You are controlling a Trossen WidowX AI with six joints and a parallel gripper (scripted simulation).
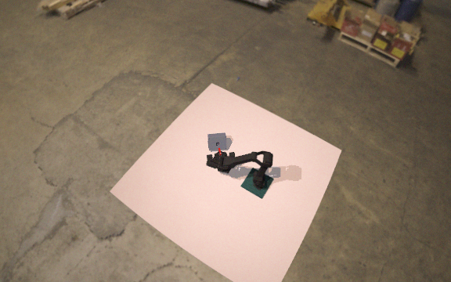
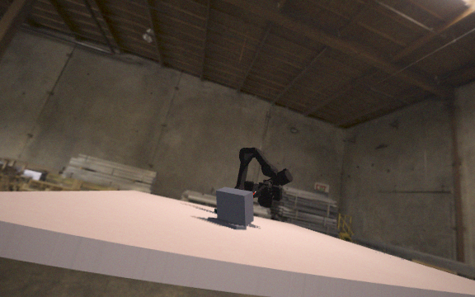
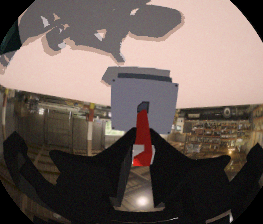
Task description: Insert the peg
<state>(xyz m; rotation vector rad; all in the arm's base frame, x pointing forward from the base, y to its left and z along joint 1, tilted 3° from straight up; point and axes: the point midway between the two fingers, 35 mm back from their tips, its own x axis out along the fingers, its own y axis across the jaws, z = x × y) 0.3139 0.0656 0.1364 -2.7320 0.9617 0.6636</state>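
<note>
The grey sloped panel is 90 mm ahead of my gripper tip, 70 mm to the right of it and 50 mm below it. Also, from my gripper tip: red peg: 10 mm to the left, 10 mm behind, 10 mm above.
</note>
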